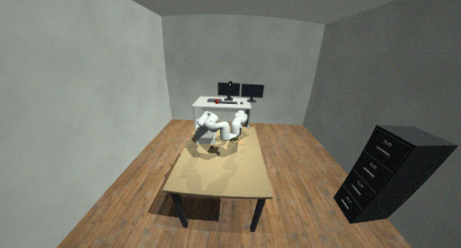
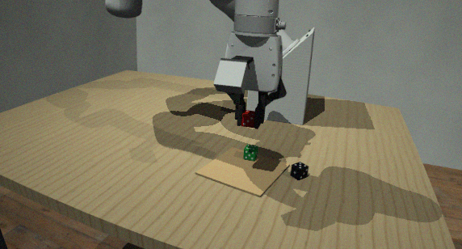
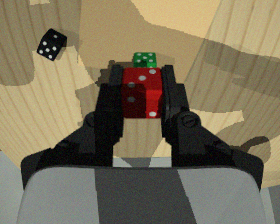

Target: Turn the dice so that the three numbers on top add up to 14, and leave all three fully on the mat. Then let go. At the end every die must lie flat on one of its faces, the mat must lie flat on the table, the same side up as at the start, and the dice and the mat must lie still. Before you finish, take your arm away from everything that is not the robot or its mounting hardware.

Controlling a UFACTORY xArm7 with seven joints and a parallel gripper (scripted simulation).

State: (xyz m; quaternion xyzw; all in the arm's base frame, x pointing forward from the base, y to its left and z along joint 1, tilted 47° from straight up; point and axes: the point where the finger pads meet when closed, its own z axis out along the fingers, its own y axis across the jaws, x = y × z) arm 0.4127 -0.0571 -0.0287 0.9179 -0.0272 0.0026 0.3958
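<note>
My gripper is now 11 cm above the tan mat. From my hand the other things lie so: red die 1 cm below; then green die 10 cm below, 4 cm behind; then black die 11 cm to the left, 10 cm below.
</note>
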